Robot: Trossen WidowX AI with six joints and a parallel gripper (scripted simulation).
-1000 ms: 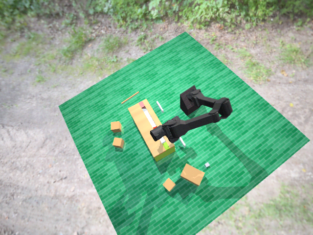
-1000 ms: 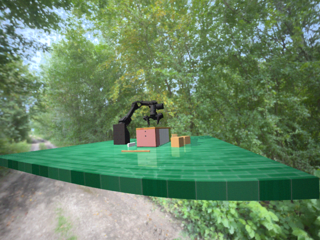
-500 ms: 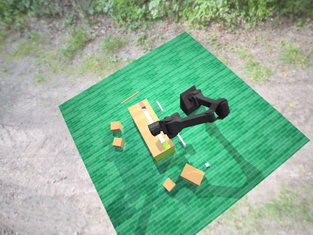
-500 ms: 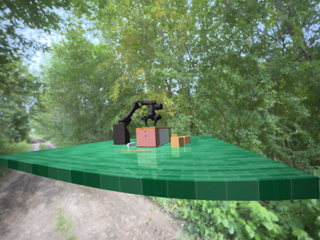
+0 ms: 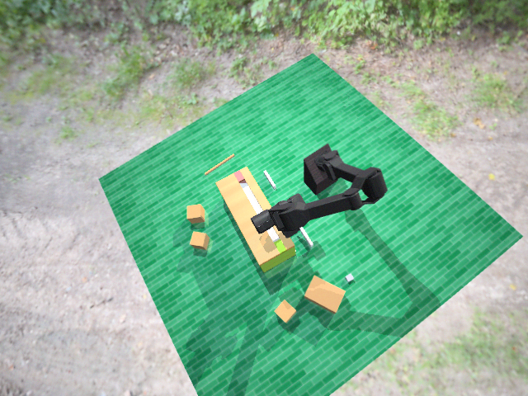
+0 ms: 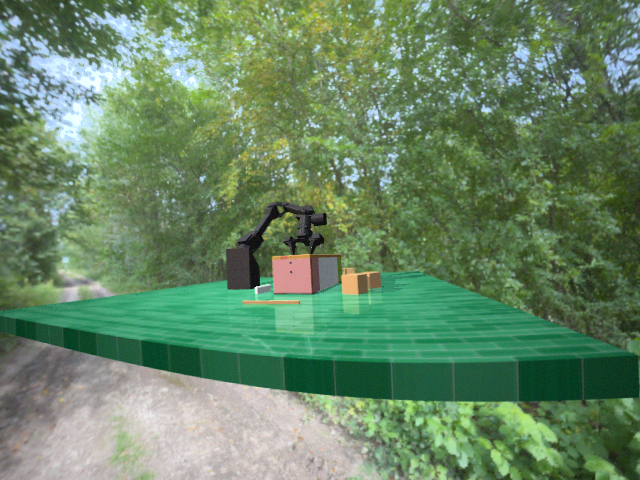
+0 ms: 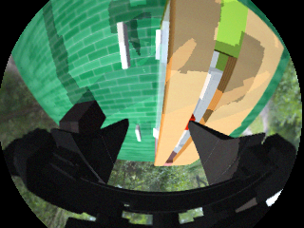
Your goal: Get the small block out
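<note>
Now: the red block 40 mm ahead of my gripper tip, 40 mm to the right of it and 40 mm below it. From my gripper tip the other things lie so: flat tan block: 70 mm ahead, 310 mm to the left, 100 mm below; then thin wooden stick: 10 mm behind, 420 mm to the right, 120 mm below; then tiny grey piece: 50 mm behind, 330 mm to the left, 120 mm below.
</note>
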